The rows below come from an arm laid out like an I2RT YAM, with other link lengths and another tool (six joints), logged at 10 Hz.
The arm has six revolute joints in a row. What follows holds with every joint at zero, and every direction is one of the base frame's.
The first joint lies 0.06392 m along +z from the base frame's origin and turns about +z.
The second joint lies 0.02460 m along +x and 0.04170 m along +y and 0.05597 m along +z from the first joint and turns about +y.
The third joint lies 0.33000 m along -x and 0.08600 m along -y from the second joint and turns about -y.
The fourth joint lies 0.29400 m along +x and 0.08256 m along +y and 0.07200 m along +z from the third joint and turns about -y.
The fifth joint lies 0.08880 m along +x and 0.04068 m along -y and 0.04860 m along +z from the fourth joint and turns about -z.
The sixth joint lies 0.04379 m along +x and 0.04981 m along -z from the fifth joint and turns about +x.
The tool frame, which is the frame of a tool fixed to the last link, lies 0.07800 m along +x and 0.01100 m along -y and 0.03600 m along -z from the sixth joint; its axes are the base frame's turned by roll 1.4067, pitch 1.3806 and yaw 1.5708 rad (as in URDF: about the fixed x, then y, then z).
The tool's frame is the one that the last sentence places.
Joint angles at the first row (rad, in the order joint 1, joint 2, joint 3, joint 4, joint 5, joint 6):
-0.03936 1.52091 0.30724 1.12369 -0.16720 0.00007
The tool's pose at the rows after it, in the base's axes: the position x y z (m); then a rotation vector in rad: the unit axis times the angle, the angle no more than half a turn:
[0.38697 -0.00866 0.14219 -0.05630 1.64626 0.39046]
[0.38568 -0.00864 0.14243 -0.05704 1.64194 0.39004]
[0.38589 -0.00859 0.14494 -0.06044 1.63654 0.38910]
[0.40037 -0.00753 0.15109 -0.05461 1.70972 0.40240]
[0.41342 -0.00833 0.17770 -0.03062 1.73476 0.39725]
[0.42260 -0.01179 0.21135 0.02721 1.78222 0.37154]
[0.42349 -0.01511 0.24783 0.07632 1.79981 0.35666]
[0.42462 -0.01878 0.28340 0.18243 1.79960 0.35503]
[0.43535 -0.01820 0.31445 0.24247 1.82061 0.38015]
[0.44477 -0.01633 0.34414 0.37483 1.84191 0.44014]
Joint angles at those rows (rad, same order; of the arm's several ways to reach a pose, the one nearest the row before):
-0.04100 1.52577 0.31610 1.11115 -0.16853 0.00122
-0.04112 1.52393 0.31052 1.11929 -0.16859 0.00141
-0.04119 1.51725 0.31222 1.11657 -0.16978 -0.00019
-0.03866 1.49062 0.40302 0.92461 -0.17625 -0.00435
-0.03419 1.43596 0.50444 0.74248 -0.15616 0.00425
-0.02801 1.37855 0.63483 0.50431 -0.10397 0.02148
-0.02763 1.32548 0.74409 0.32002 -0.06899 0.04404
-0.02634 1.29936 0.85975 0.16238 -0.01310 0.11583
-0.02631 1.32785 1.00583 0.01174 -0.00465 0.16635
-0.02836 1.37255 1.17178 -0.16287 0.00620 0.28234

